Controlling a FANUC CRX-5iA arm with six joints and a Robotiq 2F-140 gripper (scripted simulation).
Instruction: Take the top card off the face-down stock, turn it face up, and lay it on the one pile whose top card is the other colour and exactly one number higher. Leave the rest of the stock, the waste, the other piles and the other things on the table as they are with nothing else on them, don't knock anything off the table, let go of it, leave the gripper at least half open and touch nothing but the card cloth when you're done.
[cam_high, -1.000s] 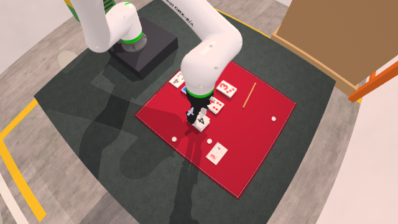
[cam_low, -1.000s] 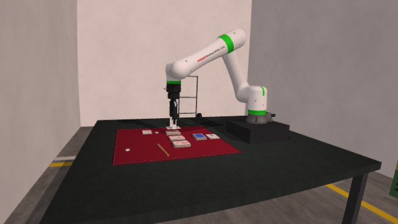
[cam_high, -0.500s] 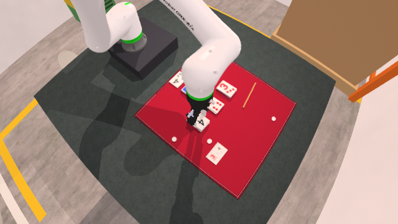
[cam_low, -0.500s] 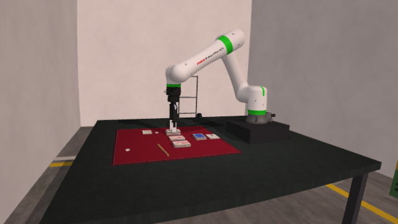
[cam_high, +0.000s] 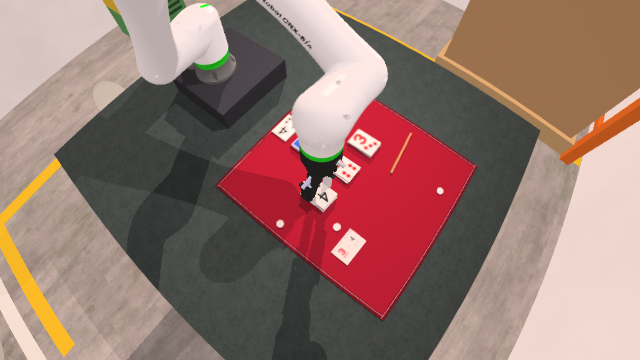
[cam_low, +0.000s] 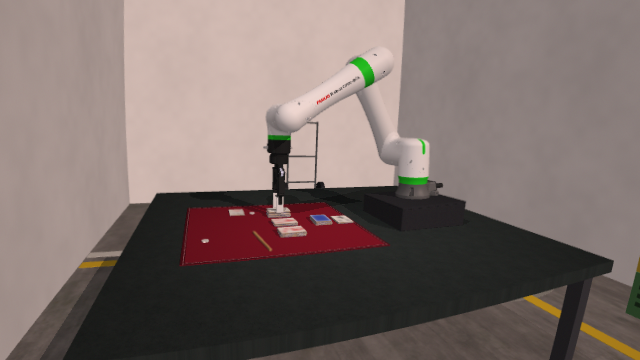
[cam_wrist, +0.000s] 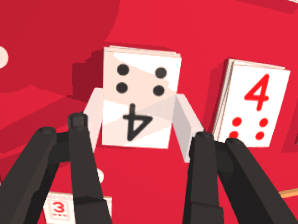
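Right now the red 5 card is 40 mm below my hand. The rest, counted from my hand: red card cloth (50 mm ahead, 120 mm to the left, 60 mm below); red 4 card (10 mm ahead, 120 mm to the left, 40 mm below); wooden stick (150 mm ahead, 280 mm to the left, 50 mm below).
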